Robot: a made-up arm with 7 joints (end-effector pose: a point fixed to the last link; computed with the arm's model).
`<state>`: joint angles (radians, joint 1 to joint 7).
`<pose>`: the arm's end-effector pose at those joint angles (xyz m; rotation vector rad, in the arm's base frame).
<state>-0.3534 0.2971 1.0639 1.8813 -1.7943 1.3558 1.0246</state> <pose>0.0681 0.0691 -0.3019 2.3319 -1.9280 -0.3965</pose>
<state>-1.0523 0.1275 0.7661 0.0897 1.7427 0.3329 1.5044</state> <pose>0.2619 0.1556 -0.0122 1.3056 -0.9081 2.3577</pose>
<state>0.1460 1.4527 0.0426 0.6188 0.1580 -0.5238 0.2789</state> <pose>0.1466 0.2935 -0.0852 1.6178 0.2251 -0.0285</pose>
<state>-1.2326 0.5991 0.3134 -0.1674 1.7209 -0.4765 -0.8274</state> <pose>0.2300 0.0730 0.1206 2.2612 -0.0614 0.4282</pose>
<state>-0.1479 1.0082 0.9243 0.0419 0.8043 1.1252 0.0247</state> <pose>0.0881 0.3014 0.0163 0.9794 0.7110 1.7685</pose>
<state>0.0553 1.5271 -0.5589 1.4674 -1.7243 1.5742 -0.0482</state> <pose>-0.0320 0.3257 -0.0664 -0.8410 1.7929 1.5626</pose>
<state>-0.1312 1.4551 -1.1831 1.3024 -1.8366 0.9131 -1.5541</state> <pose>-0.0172 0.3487 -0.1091 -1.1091 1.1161 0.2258</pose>
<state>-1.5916 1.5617 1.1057 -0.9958 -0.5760 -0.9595 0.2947</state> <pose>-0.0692 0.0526 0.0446 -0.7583 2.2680 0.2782</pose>
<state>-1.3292 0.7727 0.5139 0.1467 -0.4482 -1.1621 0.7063</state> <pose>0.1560 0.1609 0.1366 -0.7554 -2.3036 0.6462</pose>
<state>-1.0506 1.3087 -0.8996 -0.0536 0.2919 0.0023 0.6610</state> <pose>0.2647 0.0825 -0.0423 1.4915 -0.8818 -0.0066</pose>
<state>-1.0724 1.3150 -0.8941 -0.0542 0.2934 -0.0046 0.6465</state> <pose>0.2657 0.0818 -0.0351 1.4989 -0.8989 -0.0040</pose>
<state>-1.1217 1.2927 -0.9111 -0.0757 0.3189 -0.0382 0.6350</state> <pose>0.2653 0.0681 -0.0283 1.4768 -0.9840 -0.0551</pose>
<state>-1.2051 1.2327 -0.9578 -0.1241 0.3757 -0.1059 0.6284</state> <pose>0.2603 0.0384 -0.0221 1.4156 -1.1585 -0.1777</pose>
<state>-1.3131 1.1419 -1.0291 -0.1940 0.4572 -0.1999 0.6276</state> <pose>0.2464 -0.0016 -0.0167 1.3167 -1.4049 -0.3613</pose>
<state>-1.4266 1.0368 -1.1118 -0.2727 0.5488 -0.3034 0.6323</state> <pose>0.2230 -0.0406 -0.0137 1.1898 -1.6778 -0.5766</pose>
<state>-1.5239 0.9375 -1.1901 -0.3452 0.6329 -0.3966 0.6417</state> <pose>0.1961 -0.0692 -0.0146 1.0534 -1.9200 -0.7841</pose>
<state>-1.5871 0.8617 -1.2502 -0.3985 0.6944 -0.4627 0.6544</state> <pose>0.1743 -0.0851 -0.0185 0.9327 -2.0855 -0.9432</pose>
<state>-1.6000 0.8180 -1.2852 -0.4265 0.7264 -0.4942 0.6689</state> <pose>0.1622 -0.0913 -0.0249 0.8455 -2.1496 -1.0298</pose>
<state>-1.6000 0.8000 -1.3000 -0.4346 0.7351 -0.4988 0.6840</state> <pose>0.1581 -0.0935 -0.0281 0.8010 -2.1636 -1.0517</pose>
